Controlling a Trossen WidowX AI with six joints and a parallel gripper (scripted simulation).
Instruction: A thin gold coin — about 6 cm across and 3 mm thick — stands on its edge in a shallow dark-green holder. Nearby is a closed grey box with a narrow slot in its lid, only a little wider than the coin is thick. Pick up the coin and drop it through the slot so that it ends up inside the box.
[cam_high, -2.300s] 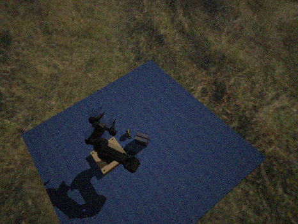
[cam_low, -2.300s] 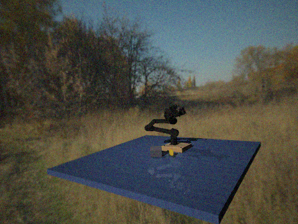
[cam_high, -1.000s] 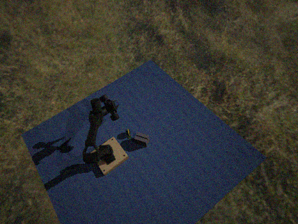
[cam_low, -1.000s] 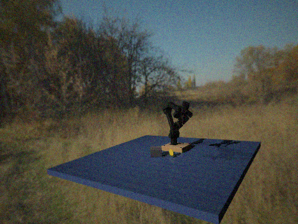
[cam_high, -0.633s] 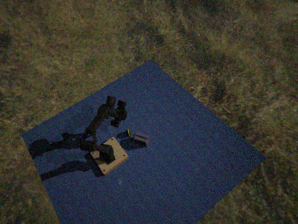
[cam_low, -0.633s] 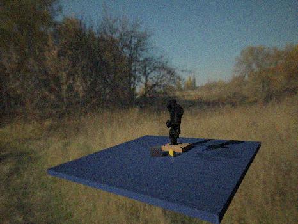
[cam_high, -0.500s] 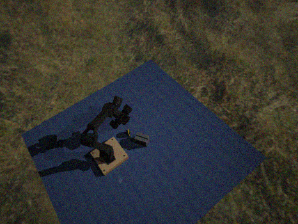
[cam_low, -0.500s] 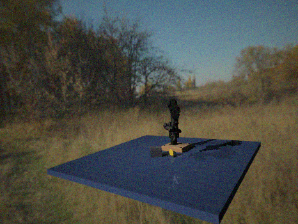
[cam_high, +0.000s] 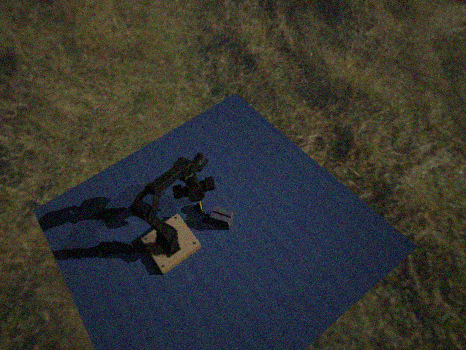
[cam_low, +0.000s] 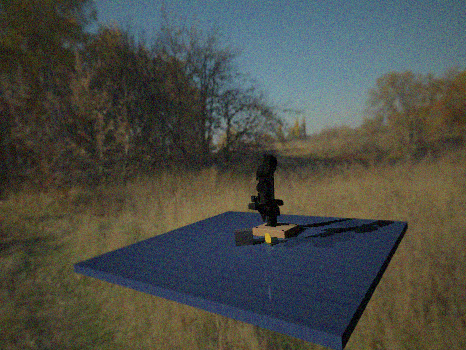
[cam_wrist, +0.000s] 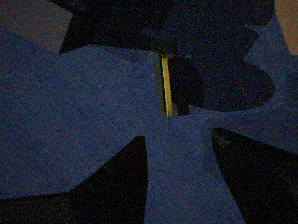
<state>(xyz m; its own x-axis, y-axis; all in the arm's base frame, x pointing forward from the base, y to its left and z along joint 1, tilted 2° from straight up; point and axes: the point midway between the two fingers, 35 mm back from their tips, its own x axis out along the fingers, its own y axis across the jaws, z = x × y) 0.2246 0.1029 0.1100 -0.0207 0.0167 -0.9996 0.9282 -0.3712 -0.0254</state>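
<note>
The gold coin lies 9 cm below my gripper tip.
</note>
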